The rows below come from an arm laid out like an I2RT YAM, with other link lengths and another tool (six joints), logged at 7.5 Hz.
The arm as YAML. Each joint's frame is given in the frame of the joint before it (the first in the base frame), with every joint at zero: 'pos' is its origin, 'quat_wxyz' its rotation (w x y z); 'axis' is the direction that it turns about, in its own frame. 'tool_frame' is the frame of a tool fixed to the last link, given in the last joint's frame.
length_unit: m
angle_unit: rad
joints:
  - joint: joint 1
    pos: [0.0, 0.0, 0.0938]
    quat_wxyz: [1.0, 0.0, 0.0, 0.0]
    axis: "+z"
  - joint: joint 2
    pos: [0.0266, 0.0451, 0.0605]
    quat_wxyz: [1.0, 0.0, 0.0, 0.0]
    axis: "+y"
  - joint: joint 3
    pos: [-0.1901, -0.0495, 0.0]
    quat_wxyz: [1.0, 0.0, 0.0, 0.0]
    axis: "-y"
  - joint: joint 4
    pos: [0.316, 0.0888, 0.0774]
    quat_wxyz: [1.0, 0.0, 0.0, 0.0]
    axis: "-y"
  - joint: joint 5
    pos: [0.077, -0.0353, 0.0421]
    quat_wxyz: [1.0, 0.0, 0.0, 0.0]
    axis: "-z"
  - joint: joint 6
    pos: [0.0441, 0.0, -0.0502]
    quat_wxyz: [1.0, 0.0, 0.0, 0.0]
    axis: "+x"
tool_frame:
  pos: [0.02, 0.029, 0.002]
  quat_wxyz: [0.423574, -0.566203, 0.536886, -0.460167]
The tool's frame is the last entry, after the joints.
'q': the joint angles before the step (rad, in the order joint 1, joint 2, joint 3, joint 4, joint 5, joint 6). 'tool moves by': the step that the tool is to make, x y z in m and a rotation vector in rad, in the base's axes. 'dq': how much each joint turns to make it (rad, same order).
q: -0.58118 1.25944 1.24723 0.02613 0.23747 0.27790
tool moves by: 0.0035 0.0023 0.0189 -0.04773 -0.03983 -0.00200
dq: 0.01027 0.02619 0.05352 0.03676 0.01141 -0.01945
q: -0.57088 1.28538 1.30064 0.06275 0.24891 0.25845
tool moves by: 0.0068 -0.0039 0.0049 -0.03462 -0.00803 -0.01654
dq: 0.00303 0.04284 0.03902 0.03624 0.01715 -0.02747
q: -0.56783 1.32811 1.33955 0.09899 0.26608 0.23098
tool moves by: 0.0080 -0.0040 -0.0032 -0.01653 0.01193 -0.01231
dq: 0.00377 0.04150 0.02552 0.02094 0.01368 -0.02288
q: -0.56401 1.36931 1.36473 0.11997 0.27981 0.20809
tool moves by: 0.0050 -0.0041 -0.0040 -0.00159 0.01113 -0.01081
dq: -0.00044 0.02815 0.01591 0.00615 0.00949 -0.00876
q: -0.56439 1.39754 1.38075 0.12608 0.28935 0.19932
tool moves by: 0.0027 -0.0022 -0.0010 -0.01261 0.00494 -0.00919
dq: 0.00002 0.01578 0.00919 0.01346 0.00766 -0.01488
